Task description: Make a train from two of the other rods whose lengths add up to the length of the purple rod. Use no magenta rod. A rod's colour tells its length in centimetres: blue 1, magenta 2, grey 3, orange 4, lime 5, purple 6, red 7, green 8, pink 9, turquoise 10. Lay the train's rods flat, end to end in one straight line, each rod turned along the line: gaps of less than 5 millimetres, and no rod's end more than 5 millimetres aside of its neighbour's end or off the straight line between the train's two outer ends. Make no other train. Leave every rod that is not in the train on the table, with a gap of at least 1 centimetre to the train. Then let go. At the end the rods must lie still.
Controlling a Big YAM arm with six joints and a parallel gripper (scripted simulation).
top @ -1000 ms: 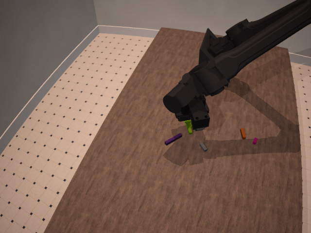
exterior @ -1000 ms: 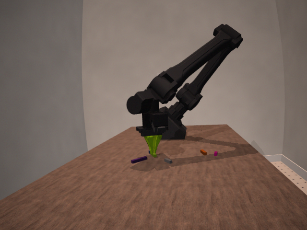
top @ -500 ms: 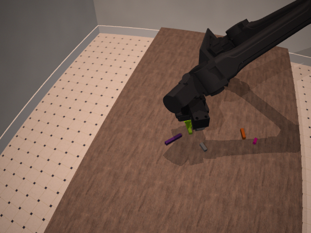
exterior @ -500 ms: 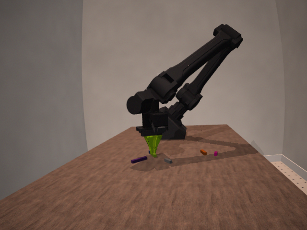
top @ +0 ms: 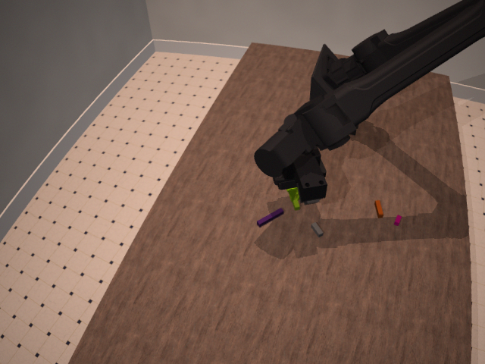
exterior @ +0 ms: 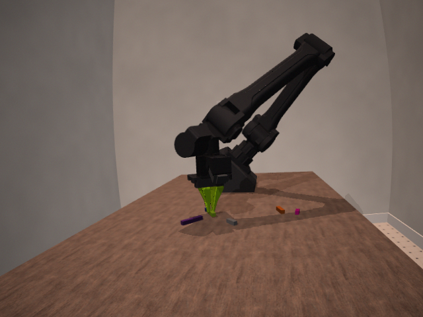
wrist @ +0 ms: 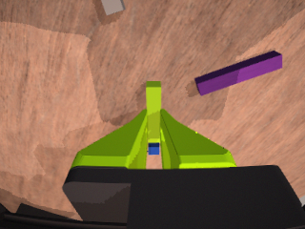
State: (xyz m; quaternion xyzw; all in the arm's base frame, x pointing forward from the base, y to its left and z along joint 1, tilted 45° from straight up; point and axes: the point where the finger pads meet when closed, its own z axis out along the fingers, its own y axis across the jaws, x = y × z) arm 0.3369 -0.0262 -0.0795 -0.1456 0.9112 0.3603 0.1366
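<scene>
The lime rod lies 10 mm below my hand. Also, from my hand: grey rod 70 mm ahead, 50 mm to the left, 10 mm below; then blue rod 40 mm behind, 10 mm to the right, 10 mm below; then purple rod 50 mm ahead, 40 mm to the right, 10 mm below.
</scene>
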